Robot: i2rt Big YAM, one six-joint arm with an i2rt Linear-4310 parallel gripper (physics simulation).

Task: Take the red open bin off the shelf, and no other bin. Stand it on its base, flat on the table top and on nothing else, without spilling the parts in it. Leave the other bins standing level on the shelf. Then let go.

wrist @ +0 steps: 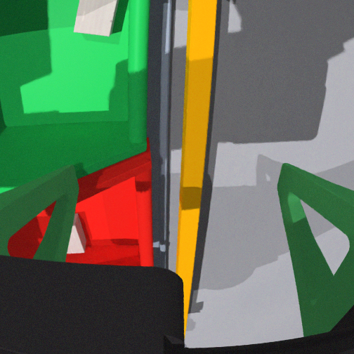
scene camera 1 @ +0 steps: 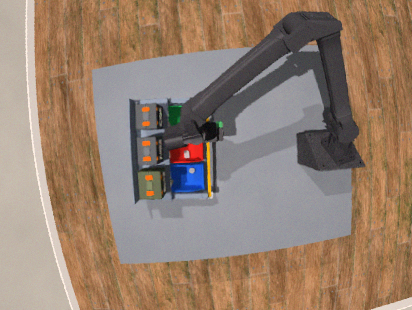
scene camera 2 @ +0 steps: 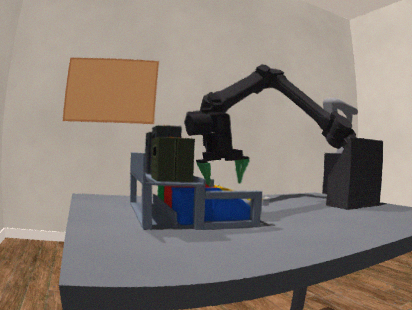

Path:
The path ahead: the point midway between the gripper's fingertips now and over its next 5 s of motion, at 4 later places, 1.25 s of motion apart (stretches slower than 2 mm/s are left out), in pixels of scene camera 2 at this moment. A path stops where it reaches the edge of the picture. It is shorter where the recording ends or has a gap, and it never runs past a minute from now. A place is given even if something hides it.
The gripper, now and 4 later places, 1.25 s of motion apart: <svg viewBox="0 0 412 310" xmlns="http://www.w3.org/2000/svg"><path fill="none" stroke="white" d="M224 185L228 168L230 175L237 183L242 188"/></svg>

